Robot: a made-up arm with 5 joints. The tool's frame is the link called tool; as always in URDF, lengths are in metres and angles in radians. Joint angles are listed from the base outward.
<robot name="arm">
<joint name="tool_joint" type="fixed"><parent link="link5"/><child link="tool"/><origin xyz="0 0 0" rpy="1.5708 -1.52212 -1.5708"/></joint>
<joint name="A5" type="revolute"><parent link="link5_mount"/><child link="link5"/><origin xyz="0.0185 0.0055 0"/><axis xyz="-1 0 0"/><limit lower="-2.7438" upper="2.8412"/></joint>
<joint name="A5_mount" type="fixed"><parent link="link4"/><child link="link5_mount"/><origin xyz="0.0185 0.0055 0"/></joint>
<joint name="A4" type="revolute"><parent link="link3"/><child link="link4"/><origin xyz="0.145 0 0.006"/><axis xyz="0 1 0"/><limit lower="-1.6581" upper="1.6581"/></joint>
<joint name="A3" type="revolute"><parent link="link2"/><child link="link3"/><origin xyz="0.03 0 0.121"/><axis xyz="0 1 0"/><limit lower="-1.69" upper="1.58"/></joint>
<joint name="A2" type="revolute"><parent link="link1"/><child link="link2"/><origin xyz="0.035 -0.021 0.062"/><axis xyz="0 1 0"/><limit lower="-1.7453" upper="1.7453"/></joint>
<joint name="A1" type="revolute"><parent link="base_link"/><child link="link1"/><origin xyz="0.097 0 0.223"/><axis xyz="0 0 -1"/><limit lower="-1.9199" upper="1.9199"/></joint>
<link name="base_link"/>
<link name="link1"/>
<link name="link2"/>
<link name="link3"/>
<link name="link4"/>
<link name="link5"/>
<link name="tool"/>
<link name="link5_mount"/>
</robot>
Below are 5 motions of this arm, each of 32 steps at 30 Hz.
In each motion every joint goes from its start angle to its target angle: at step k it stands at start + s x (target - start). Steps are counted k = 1, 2, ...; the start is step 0. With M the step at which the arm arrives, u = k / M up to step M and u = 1 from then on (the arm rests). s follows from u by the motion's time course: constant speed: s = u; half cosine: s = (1 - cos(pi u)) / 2; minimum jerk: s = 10 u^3 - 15 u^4 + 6 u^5.
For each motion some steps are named. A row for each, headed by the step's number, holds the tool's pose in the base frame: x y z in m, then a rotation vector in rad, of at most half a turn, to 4 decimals.
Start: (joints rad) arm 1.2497 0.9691 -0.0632 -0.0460 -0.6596
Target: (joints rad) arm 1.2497 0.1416 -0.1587 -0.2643 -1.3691
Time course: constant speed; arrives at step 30
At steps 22, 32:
22: 0.1776 -0.2741 0.3596 -0.0203 -1.9199 -1.8576
32: 0.1703 -0.2520 0.4193 0.1937 -2.2996 -1.6866

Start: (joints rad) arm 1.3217 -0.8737 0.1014 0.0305 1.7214
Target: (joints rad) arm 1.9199 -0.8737 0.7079 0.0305 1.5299
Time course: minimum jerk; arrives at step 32
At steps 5, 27, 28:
5: 0.1081 -0.0907 0.5138 -2.2951 -0.1552 0.1691
27: 0.0422 -0.1287 0.4237 -1.7206 0.2139 -0.3063
28: 0.0410 -0.1285 0.4223 -1.7122 0.2178 -0.3154

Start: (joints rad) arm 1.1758 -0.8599 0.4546 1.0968 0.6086
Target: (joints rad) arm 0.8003 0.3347 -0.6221 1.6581 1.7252
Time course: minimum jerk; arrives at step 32
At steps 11, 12, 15, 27, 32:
11: 0.1572 -0.1374 0.4337 -0.5931 -0.4228 -0.2669
12: 0.1628 -0.1419 0.4345 -0.5720 -0.3922 -0.1970
15: 0.1833 -0.1561 0.4340 -0.4972 -0.2976 0.0418
27: 0.2581 -0.1843 0.4030 -0.2135 -0.0764 0.8284
32: 0.2624 -0.1848 0.4000 -0.1953 -0.0674 0.8732

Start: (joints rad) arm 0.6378 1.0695 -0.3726 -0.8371 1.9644
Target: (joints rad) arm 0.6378 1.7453 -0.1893 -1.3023 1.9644
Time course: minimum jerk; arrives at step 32
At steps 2, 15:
2: 0.3378 -0.1909 0.2331 -1.7266 -0.5228 0.9355
15: 0.3085 -0.1692 0.1540 -1.5569 -0.4714 1.0034

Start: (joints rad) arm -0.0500 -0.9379 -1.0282 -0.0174 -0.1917
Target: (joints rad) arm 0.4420 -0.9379 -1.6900 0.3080 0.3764
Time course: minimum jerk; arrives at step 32
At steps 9, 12, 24, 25, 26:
9: -0.0376 -0.0075 0.5392 -0.1915 2.6765 -0.0563
12: -0.0502 0.0026 0.5314 0.0018 2.6375 -0.0576
24: -0.0857 0.0645 0.4834 0.7868 2.2971 -0.0553
25: -0.0863 0.0679 0.4807 0.8200 2.2746 -0.0549
26: -0.0867 0.0707 0.4784 0.8466 2.2560 -0.0545

